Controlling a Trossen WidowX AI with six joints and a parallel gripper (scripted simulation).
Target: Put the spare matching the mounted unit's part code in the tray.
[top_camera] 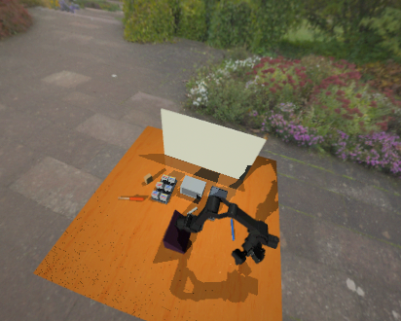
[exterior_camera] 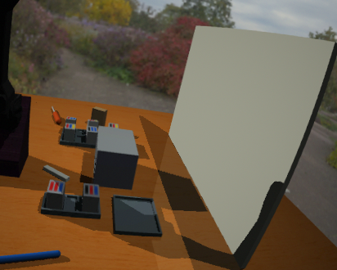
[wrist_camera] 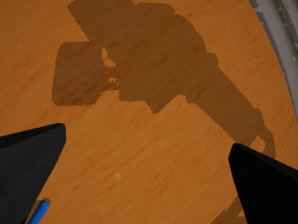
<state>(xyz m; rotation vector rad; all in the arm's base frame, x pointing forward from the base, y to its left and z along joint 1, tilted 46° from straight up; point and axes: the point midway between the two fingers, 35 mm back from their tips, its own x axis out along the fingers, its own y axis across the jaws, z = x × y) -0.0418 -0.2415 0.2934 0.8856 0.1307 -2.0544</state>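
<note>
My gripper tip is 270 mm short of the grey spare, 570 mm to the right of it and 90 mm above it. From my gripper tip the other things lie so: dark tray 400 mm ahead, 230 mm to the left, 130 mm below; then blue pen 190 mm ahead, 60 mm to the left, 130 mm below; then grey bar 200 mm ahead, 350 mm to the left, 130 mm below.
</note>
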